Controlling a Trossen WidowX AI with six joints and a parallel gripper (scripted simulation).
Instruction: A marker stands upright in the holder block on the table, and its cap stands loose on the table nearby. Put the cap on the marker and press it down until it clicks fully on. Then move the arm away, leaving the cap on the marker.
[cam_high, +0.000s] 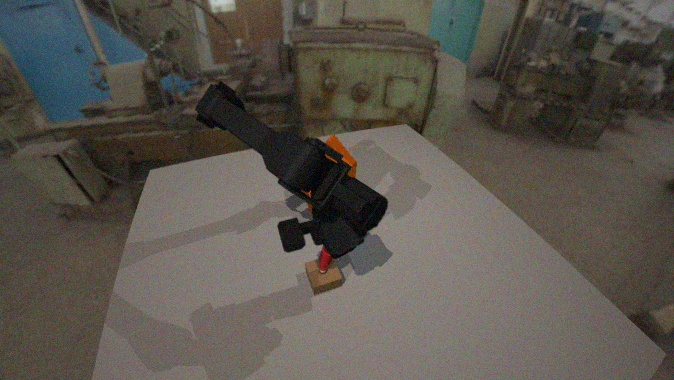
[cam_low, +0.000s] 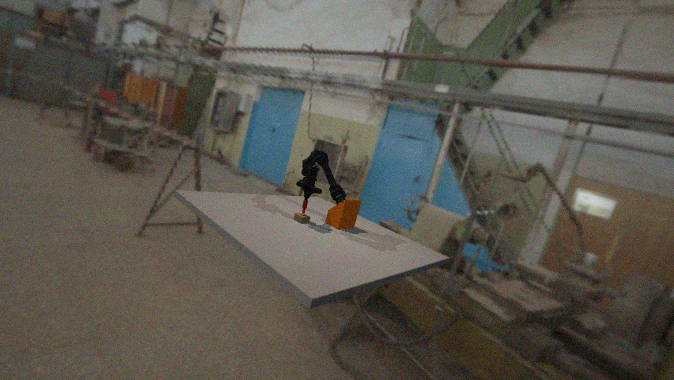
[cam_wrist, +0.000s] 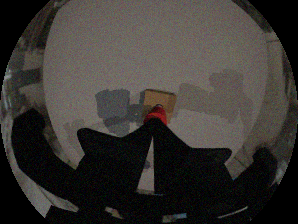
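The red cap lies 30 mm below my gripper tip and 10 mm behind it. Also, from my gripper tip: brown holder block 120 mm below, 20 mm behind, 10 mm to the right.
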